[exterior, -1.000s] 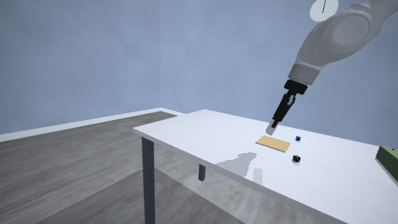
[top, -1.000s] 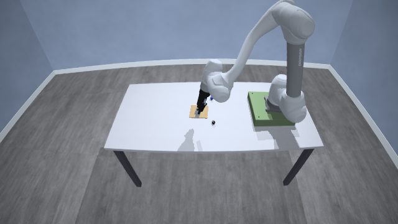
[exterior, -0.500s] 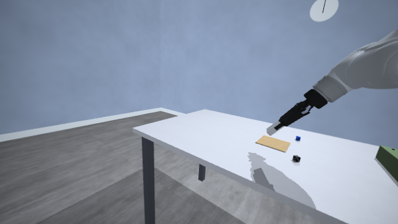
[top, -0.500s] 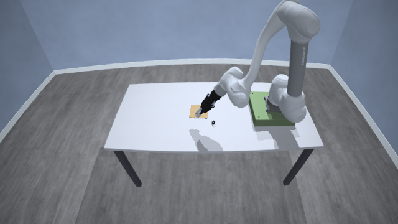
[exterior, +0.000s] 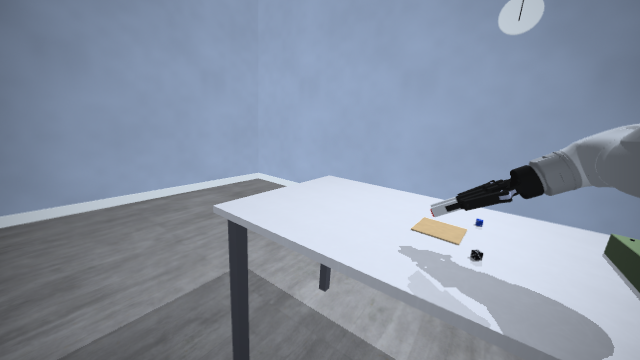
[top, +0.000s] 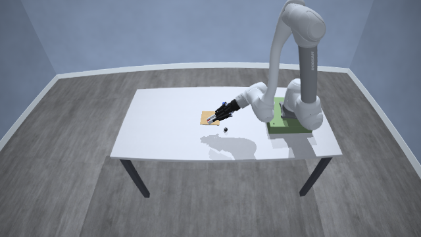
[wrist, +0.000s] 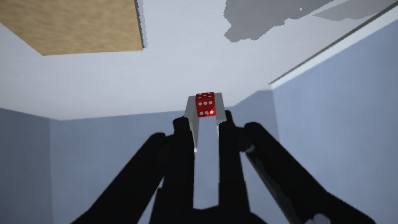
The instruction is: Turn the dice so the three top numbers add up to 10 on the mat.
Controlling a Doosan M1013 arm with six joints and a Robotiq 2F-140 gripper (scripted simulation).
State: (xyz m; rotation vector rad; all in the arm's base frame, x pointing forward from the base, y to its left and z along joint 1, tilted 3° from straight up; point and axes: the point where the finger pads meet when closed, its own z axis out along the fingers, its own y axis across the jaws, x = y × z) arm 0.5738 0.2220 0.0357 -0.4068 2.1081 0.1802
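Right now my hand is 9 cm past the black die, 2 cm to the left of it and 11 cm above it. Round my hand: blue die: 4 cm behind, 29 cm to the right, 11 cm below; then tan mat: 4 cm ahead, 13 cm to the right, 12 cm below; then red die: 2 cm ahead, 1 cm to the left, 2 cm below.
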